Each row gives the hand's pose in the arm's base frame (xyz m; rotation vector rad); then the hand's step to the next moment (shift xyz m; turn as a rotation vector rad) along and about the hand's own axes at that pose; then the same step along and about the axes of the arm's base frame.
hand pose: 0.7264 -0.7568 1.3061 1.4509 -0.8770 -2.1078
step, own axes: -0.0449 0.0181 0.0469 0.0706 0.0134 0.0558
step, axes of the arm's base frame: -0.0278 0.0289 0.0542 -0.0774 -0.0419 -0.0231
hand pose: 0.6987 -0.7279 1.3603 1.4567 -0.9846 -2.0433
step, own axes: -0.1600 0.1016 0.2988 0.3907 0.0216 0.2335
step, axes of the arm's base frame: -0.2293 0.1342 0.2336 -0.3552 -0.2199 -0.1819
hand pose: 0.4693 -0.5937 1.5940 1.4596 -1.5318 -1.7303
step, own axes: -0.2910 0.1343 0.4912 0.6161 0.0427 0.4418
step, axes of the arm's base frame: -0.3632 0.4279 0.1705 -0.6270 -0.3150 -0.2902
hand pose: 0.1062 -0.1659 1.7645 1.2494 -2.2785 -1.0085
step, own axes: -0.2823 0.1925 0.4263 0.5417 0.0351 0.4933
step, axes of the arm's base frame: -0.2125 0.4826 -0.1428 -0.6126 -0.2340 -0.3286
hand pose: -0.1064 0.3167 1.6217 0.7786 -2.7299 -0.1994
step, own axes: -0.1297 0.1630 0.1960 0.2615 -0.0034 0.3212
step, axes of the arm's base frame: -0.0375 0.2170 -0.1826 -0.3120 -0.1259 -0.2416
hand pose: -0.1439 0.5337 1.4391 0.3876 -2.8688 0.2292
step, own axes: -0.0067 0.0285 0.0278 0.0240 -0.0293 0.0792
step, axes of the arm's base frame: -0.0076 0.0236 -0.0319 -0.0311 -0.0484 -0.0663
